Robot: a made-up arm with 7 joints.
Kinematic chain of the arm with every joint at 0, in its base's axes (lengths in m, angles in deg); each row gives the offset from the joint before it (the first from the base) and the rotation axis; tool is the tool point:
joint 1: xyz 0 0 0.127 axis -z
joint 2: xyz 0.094 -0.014 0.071 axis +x
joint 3: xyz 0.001 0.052 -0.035 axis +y
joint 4: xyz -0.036 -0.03 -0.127 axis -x
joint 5: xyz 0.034 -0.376 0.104 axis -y
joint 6: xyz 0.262 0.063 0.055 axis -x
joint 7: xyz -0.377 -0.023 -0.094 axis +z
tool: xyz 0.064 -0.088 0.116
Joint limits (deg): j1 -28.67..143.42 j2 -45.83..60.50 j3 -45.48..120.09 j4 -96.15..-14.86 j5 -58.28..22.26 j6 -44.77..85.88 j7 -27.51..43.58
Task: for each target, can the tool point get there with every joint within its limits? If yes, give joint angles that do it. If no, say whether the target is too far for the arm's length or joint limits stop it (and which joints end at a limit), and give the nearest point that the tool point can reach.
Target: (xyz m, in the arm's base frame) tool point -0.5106 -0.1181 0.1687
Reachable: yes | joints 91.25 -33.98 0.69 -53.86 -29.67 53.30 7.54
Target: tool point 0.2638 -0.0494 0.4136
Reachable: no: joint limits stop it (at a limit: joint 1, joint 2, joint 3, joint 4, joint 5, joint 6) | nearest point 0.2626 -0.1054 0.4343 | short by 0.060 m
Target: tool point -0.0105 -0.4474 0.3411
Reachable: yes | joints -13.60 -5.35 96.85 -40.62 14.92 32.10 -15.52
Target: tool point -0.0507 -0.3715 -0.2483
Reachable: yes | joints 17.87 -0.19 -4.38 -57.87 -16.92 -14.93 -14.35
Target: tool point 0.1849 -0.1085 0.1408
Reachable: no: joint limits stop it (at a limit: joint 1, joint 3, joint 4, joint 5, joint 6, joint 7) | nearest point 0.2403 -0.2216 0.0985 | short by 0.133 m
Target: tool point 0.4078 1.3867 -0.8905
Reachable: no: too far | nearest point 0.1948 0.5222 -0.2052 | short by 1.124 m
